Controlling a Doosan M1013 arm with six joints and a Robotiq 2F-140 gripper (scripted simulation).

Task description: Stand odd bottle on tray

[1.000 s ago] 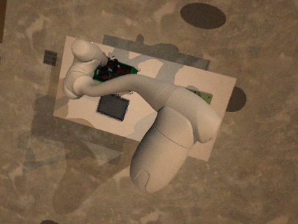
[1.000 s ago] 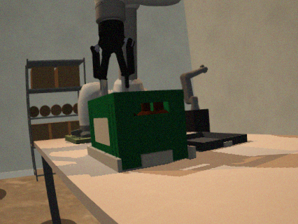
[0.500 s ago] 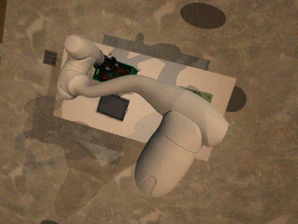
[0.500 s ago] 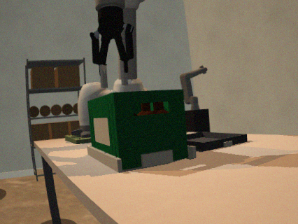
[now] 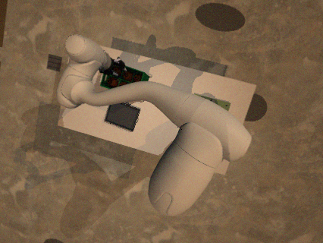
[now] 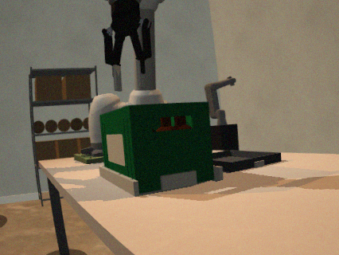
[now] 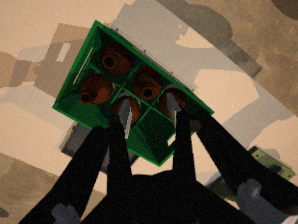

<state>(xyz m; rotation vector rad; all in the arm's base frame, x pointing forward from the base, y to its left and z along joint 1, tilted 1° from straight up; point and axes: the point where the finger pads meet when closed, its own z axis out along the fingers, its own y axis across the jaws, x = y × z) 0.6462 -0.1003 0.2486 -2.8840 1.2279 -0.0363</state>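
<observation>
The green crate is 4 cm to the left of my hand and 17 cm below it. Round my hand: brown bottle: 17 cm below; dark tray: 2 cm behind, 31 cm to the left, 24 cm below.
</observation>
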